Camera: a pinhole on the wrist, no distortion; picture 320 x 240 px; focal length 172.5 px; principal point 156.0 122.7 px. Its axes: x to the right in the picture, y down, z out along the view. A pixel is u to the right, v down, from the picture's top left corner.
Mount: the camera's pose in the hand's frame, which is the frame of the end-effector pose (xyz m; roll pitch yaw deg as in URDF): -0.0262 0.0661 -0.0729 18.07 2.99 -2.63
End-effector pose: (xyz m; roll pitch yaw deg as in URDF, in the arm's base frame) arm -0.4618 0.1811 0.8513 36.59 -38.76 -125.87
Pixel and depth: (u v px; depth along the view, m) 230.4 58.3 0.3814
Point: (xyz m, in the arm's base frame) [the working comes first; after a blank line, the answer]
In the camera's frame: 0.1645 -0.1424 0.3814

-0.7417 0.3027 0.9979
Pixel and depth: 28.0 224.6 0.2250
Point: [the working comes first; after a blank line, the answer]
In the camera's frame: -0.1670 0.1329 0.2250

-0.3042 0.4153 0.9202
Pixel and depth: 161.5 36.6 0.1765
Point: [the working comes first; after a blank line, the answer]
In the camera's frame: 0.0056 -0.0881 0.1765

-0.5288 0.2565 0.8472
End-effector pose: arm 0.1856 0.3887 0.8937 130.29 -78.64 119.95
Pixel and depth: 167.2 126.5 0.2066
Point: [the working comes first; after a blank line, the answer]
In the camera's frame: 0.0134 0.0046 0.2066

0.2338 0.5014 0.8736
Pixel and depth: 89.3 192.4 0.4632
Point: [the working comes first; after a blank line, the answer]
In the camera's frame: -0.1791 0.1872 0.4632

0.4528 0.7274 0.6807
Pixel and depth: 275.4 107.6 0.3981
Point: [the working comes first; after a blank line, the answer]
In the camera's frame: 0.2756 -0.0348 0.3981

0.1594 0.7273 1.0980
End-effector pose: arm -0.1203 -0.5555 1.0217 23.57 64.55 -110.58
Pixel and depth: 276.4 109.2 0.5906
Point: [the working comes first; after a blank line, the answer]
In the camera's frame: 0.4122 -0.0462 0.5906

-0.6142 -0.8849 0.8046
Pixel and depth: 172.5 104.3 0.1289
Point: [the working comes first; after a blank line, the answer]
In the camera's frame: 0.0123 -0.0137 0.1289

-0.1395 -0.5878 1.0505
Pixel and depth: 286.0 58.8 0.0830
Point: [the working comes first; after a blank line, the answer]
In the camera's frame: 0.0626 -0.0307 0.0830

-0.1154 -0.5715 0.9867
